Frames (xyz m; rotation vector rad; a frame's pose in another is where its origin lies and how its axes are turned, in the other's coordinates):
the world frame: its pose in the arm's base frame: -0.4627 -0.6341 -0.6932 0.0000 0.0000 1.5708
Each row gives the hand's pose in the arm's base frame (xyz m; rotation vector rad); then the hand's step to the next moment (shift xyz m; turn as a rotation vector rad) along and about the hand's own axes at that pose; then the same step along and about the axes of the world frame.
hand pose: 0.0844 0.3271 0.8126 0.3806 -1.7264 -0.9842
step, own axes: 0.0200 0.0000 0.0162 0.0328 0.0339 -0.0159
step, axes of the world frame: -0.0064 0.0223 0.0111 -0.0081 -0.0086 0.0484
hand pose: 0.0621 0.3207 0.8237 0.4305 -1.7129 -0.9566
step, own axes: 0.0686 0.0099 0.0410 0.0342 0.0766 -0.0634
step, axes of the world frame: -0.0256 0.0605 0.0465 -0.0012 -0.0590 0.0870
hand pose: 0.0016 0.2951 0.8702 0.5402 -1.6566 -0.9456
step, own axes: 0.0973 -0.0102 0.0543 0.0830 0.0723 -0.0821
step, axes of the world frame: -0.0627 0.0815 0.0441 -0.0463 -0.0618 0.1136
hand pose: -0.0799 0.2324 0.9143 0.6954 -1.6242 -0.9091
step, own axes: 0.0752 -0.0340 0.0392 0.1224 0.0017 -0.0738
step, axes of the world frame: -0.0718 0.0562 0.0062 -0.1146 -0.0434 0.0736
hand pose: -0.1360 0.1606 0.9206 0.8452 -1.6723 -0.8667
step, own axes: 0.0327 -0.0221 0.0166 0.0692 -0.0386 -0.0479
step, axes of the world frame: -0.0366 0.0208 -0.0076 -0.0852 -0.0352 0.0088
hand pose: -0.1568 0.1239 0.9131 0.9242 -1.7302 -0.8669
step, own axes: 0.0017 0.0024 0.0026 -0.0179 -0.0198 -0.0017
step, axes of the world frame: 0.0000 0.0034 0.0020 0.0063 -0.0101 -0.0240
